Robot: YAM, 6 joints.
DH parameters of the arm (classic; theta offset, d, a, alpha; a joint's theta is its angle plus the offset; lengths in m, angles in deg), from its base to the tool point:
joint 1: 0 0.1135 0.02 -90
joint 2: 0 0 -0.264 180
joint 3: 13.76 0 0.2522 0
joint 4: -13.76 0 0.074 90
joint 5: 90 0 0 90
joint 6: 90 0.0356 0 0
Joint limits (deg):
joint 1: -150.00..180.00
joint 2: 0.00..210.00
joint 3: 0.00..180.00
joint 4: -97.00..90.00
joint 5: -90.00..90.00
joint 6: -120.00..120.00
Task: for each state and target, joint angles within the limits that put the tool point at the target. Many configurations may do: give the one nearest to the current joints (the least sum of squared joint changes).
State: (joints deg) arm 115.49 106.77 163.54 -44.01 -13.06 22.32
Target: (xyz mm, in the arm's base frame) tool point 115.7 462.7 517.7
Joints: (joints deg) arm 75.38 132.23 165.09 -19.42 -7.79 22.32
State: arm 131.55 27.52 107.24 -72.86 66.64 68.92
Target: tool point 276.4 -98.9 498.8
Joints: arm 153.89 22.92 129.55 -58.89 67.36 68.92
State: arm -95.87 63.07 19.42 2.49 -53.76 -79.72
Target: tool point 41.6 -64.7 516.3
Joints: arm -79.73 39.56 67.99 15.52 -55.66 -79.72
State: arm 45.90 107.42 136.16 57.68 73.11 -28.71
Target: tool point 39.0 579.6 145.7
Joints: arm 89.42 156.04 120.34 48.49 68.71 -28.71
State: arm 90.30 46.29 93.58 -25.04 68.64 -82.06
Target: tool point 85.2 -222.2 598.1
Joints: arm 103.19 35.21 124.90 -11.74 64.95 -82.06
